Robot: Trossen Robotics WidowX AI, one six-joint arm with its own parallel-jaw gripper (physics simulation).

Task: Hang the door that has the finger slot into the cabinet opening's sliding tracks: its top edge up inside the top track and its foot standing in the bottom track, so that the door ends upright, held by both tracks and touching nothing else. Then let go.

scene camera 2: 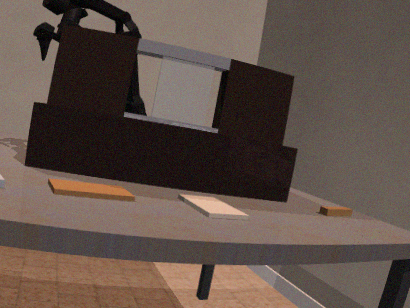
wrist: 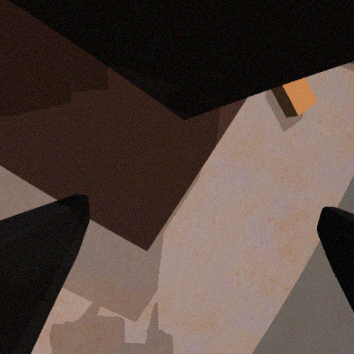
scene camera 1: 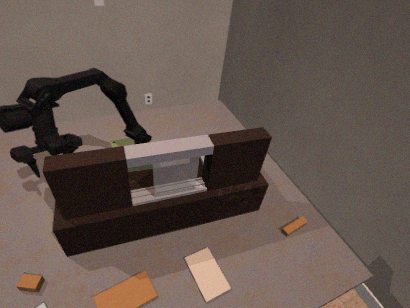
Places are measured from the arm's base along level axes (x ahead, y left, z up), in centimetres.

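Pixels of known places: gripper, fingertip midpoint: [wrist: 205, 213].
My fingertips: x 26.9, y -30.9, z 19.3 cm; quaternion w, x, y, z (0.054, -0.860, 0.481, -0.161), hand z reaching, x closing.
Note:
Ahead of a thing's pixels: the offset from my fingertips to its top centre. "*": to the spot under its first point.
A pale grey door panel {dx +9.5, dy +36.8, dz +7.9 cm} [scene camera 1: 175, 175] [scene camera 2: 185, 92] stands upright in the cabinet opening, below the whitish top track {dx +8.2, dy +35.0, dz +10.6 cm} [scene camera 1: 170, 151] [scene camera 2: 182, 54]. Its foot is at the bottom track {* dx +10.2, dy +34.9, dz -9.3 cm} [scene camera 1: 170, 193] [scene camera 2: 170, 123]; I cannot tell how it sits in the grooves. A lighter strip crosses near its top; I cannot tell whether it is the finger slot. The dark brown cabinet [scene camera 1: 90, 185] [scene camera 2: 150, 155] [wrist: 125, 150] stands on the table. My gripper [scene camera 1: 42, 151] [scene camera 2: 44, 42] [wrist: 205, 213] is open and empty, above the table by the cabinet's left end; part of it is hidden behind the cabinet.
An orange panel {dx +32.9, dy +14.6, dz -26.3 cm} [scene camera 1: 127, 292] [scene camera 2: 90, 190] and a cream panel {dx +33.7, dy +41.6, dz -26.4 cm} [scene camera 1: 207, 275] [scene camera 2: 212, 206] lie in front of the cabinet. Small orange blocks {dx +20.5, dy -12.7, dz -24.4 cm} [scene camera 1: 31, 281] {dx +27.4, dy +82.9, dz -25.4 cm} [scene camera 1: 294, 226] [scene camera 2: 336, 211] lie towards both sides; one block {* dx +20.2, dy -13.8, dz -24.4 cm} [wrist: 302, 96] shows in the wrist view. A green piece [scene camera 1: 122, 143] lies behind the cabinet.

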